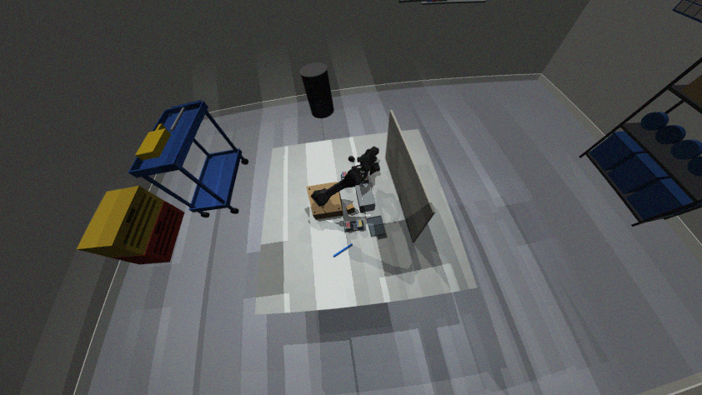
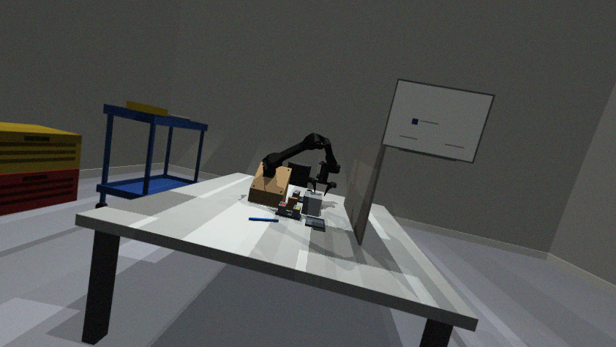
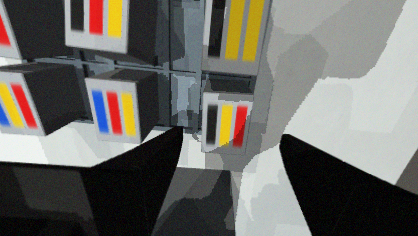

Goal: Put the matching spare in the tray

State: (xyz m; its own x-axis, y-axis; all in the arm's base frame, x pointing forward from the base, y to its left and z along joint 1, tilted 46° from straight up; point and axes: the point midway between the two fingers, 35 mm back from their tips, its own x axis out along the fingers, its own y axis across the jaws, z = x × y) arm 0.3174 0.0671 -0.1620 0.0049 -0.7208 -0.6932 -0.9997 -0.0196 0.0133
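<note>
Right now my gripper tip is 3 cm above the grey spare block. Also, from my gripper tip: flat grey tray: 36 cm to the right, 7 cm below, 1 cm ahead; then tall upright panel: 21 cm ahead, 16 cm to the right, 16 cm above; then grey mounted unit: 16 cm to the right, 3 cm behind, 2 cm below.
</note>
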